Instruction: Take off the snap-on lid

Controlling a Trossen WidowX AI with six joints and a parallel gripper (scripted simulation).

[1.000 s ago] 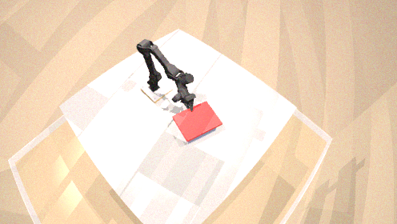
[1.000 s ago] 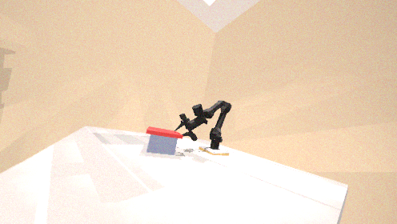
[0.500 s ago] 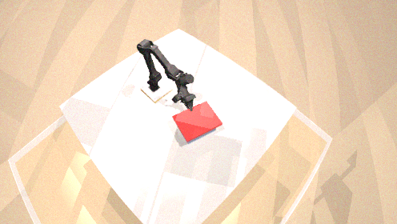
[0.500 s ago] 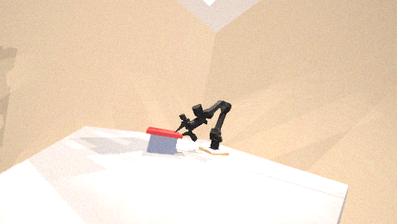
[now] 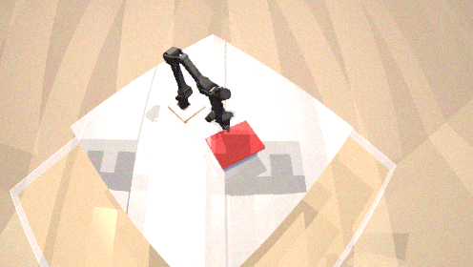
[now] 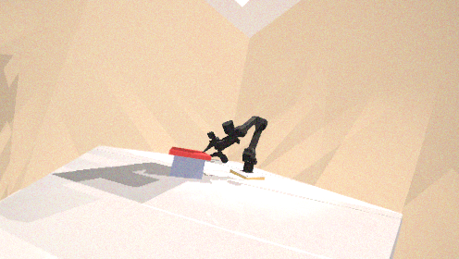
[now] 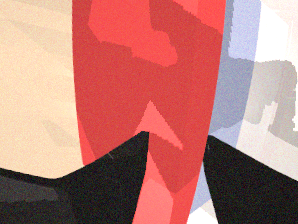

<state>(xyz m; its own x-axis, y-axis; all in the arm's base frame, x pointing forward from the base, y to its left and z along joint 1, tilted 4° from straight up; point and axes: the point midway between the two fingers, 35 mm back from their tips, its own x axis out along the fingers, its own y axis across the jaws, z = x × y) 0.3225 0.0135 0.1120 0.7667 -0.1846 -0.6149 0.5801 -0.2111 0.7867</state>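
The red lid is 7 cm ahead of my gripper tip, 2 cm to the right of it and 1 cm above it. Also, from my gripper tip: storage box 7 cm ahead, 4 cm below, 2 cm to the right.
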